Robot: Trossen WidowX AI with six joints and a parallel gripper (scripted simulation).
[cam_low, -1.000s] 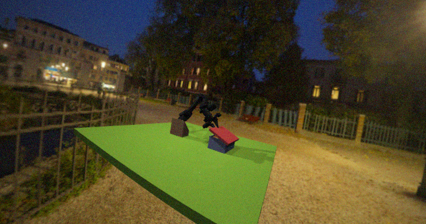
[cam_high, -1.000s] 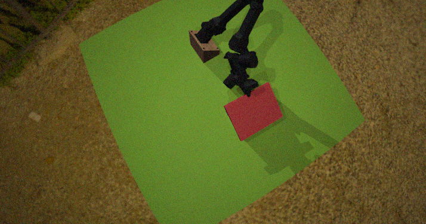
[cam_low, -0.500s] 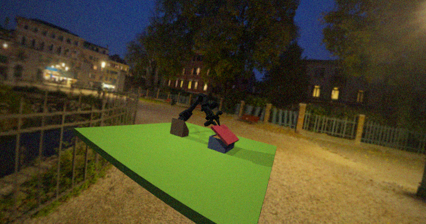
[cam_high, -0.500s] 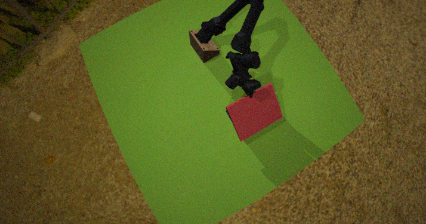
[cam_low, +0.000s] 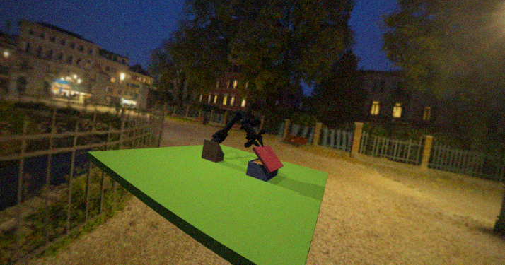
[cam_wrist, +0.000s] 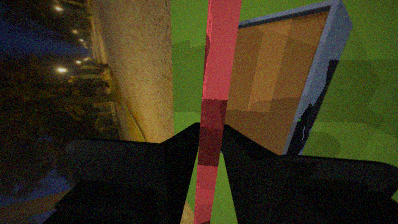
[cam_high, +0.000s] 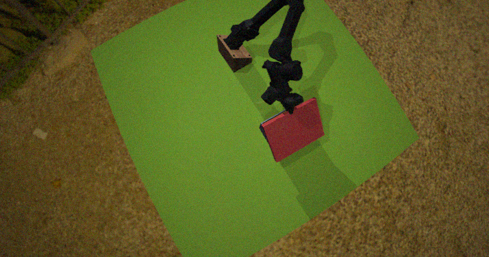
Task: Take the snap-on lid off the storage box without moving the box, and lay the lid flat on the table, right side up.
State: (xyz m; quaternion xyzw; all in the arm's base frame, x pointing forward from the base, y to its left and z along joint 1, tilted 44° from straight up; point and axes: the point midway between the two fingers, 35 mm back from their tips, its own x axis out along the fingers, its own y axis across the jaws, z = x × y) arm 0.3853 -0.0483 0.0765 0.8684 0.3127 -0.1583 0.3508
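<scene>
Now: the red lid 7 cm ahead of my gripper tip, 1 cm to the right of it and 5 cm below it. From my gripper tip the other things lie so: storage box: 4 cm ahead, 14 cm below.
</scene>
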